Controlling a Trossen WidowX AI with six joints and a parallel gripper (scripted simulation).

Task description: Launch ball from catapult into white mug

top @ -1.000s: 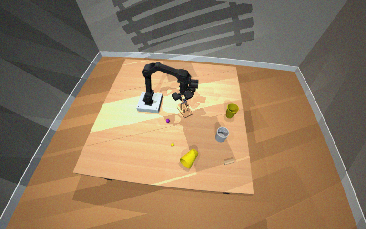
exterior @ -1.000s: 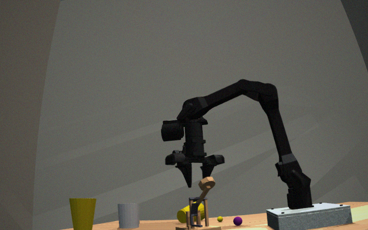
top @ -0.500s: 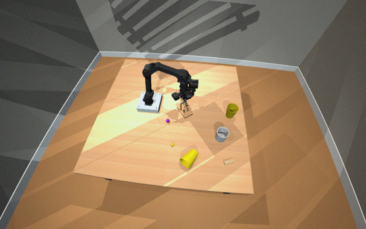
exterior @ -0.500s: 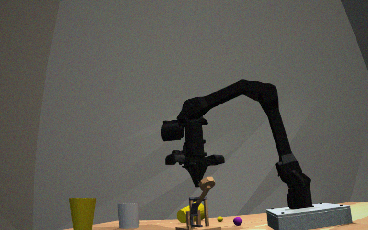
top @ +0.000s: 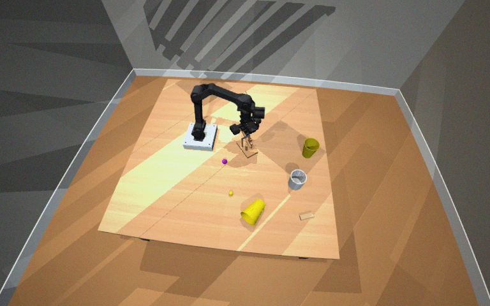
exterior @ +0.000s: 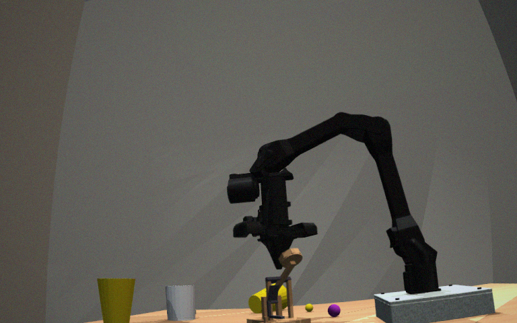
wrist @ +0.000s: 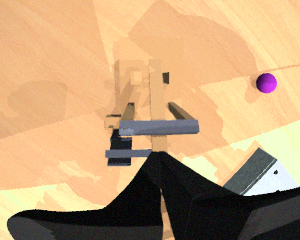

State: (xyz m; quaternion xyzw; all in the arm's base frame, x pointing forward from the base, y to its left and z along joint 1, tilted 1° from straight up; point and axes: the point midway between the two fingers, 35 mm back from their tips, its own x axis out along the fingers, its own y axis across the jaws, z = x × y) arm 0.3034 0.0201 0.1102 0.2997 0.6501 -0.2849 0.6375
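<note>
My gripper tip is 50 mm above the wooden catapult and 20 mm to the right of it. Round my gripper tip: white mug: 340 mm ahead, 230 mm to the right, 100 mm below; purple ball: 160 mm to the right, 110 mm below, 110 mm behind; yellow ball: 350 mm to the right, 110 mm below, 20 mm behind.
</note>
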